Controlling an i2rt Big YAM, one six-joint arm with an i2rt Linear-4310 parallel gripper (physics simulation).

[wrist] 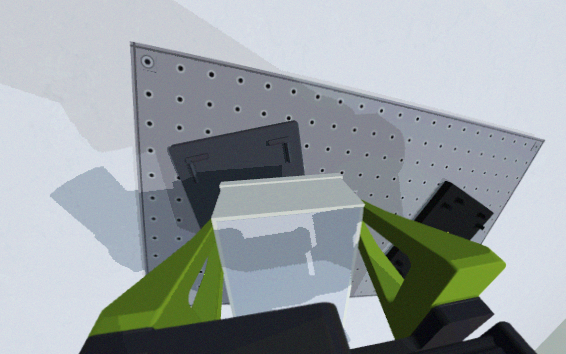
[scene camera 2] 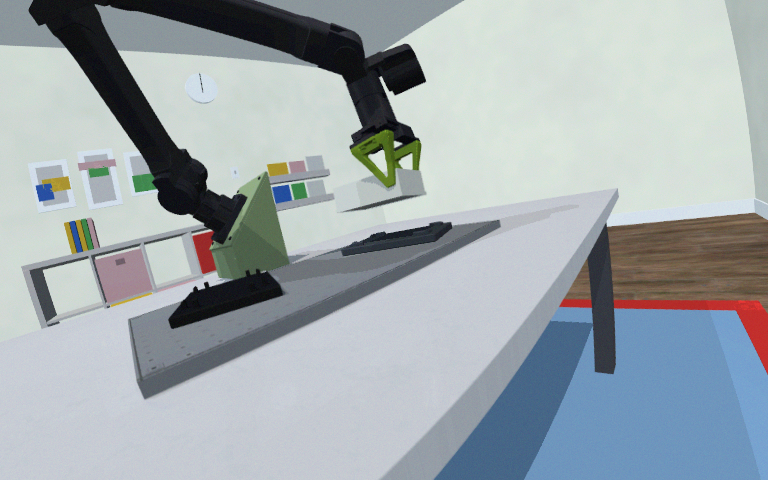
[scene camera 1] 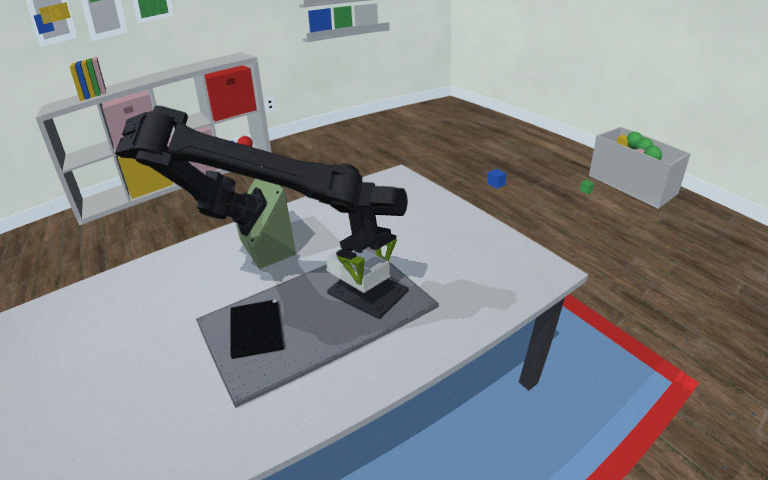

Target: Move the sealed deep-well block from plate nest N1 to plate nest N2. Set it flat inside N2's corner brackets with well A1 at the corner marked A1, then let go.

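Frame: origin at the arm's base, x ahead, y left, z up, level; centimetres.
Seen in the pictures: gripper, fingertip midpoint: (wrist: 285,210) (scene camera 2: 404,186) (scene camera 1: 371,275); arm's base at its link origin: (scene camera 2: 231,220) (scene camera 1: 253,212).
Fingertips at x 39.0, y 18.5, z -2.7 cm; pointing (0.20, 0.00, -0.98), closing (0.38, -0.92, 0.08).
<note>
Offsets run from my fingertips to a thing's middle. Level surfaces: height alone.
The sealed deep-well block {dx -4.4, dy -1.6, dz +0.3 cm} (scene camera 1: 374,279) (scene camera 2: 362,195) (wrist: 290,200) is a pale box with a clear-looking top. My gripper (scene camera 1: 372,269) (scene camera 2: 403,176) (wrist: 285,210) is shut on its two sides and holds it nearly level in the air, above a dark grey nest {dx -4.5, dy +0.5, dz -8.0 cm} (scene camera 1: 379,308) (scene camera 2: 396,240) (wrist: 235,150). Two corner brackets of that nest show in the wrist view; the block hides the rest. A black nest {dx -5.3, dy -28.4, dz -7.8 cm} (scene camera 1: 256,331) (scene camera 2: 226,300) (wrist: 435,215) with upright brackets holds no block. A small pale mark shows at one of its corners. I cannot read N1, N2 or A1.
Both nests are on a grey perforated board (scene camera 1: 237,379) (scene camera 2: 169,345) (wrist: 165,80) on the white table {dz -10.1 cm} (scene camera 1: 101,362) (scene camera 2: 317,384). The arm's green base (scene camera 1: 269,240) (scene camera 2: 254,243) stands behind the board. The board's front edge runs alongside the table's front edge.
</note>
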